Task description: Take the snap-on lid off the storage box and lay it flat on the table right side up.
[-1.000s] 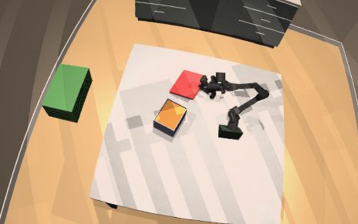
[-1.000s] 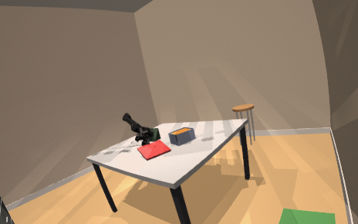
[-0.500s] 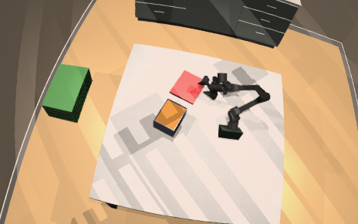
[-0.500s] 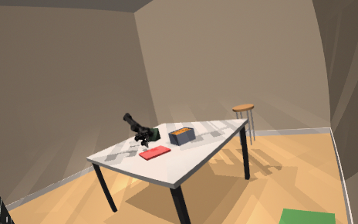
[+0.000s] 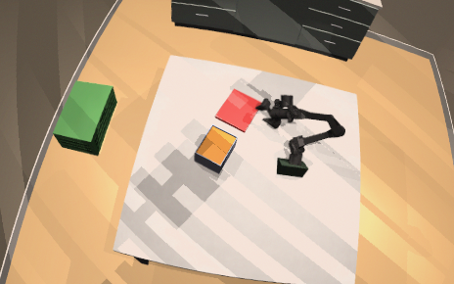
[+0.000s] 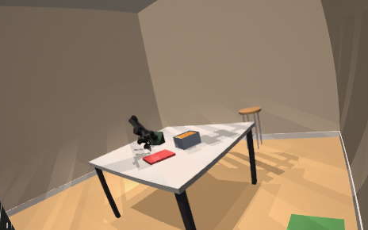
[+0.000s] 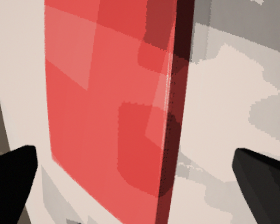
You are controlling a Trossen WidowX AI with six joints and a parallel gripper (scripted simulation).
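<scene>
My gripper tip is 110 mm short of the red lid, 50 mm above it and 40 mm to the left of it. Round my gripper tip: grey storage box (260 mm to the left, 200 mm ahead, 10 mm below).
</scene>
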